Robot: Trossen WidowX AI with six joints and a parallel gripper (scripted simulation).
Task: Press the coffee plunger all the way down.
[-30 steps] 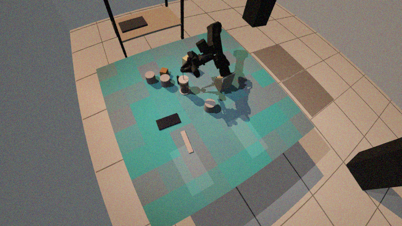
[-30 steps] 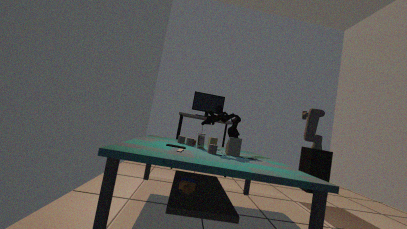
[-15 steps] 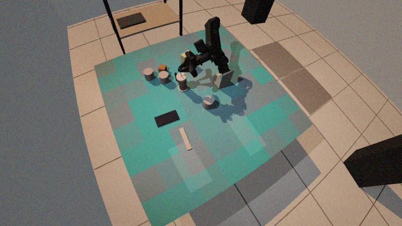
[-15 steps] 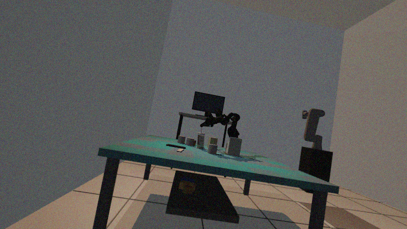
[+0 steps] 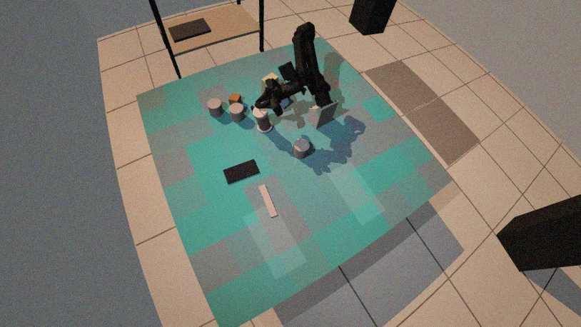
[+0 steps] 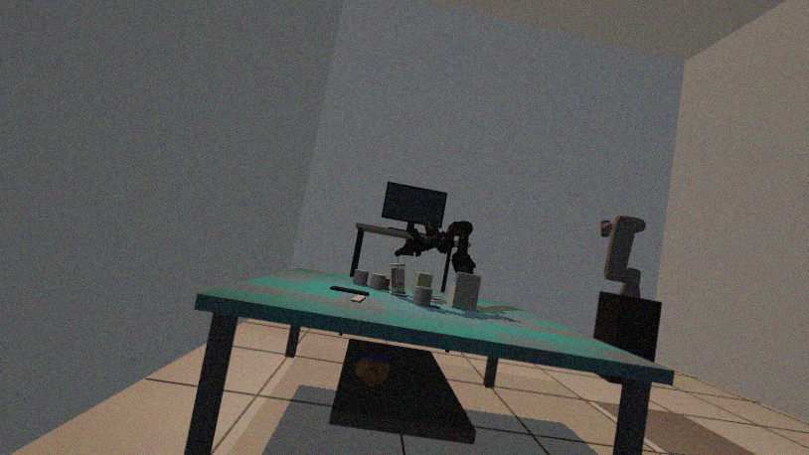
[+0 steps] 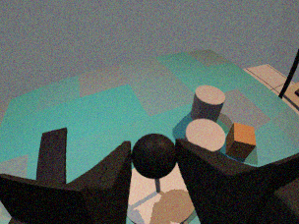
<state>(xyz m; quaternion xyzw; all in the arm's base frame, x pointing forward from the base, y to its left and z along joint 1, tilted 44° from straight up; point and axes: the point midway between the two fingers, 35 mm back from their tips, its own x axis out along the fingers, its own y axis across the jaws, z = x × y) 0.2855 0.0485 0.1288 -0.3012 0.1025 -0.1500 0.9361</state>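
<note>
The coffee press is 9 cm below my gripper tip, 2 cm to the right of it and 2 cm behind it. From my gripper tip the other things lie so: pale bar (36 cm to the left, 18 cm below, 10 cm ahead); black slab (19 cm to the left, 18 cm below, 16 cm ahead).
</note>
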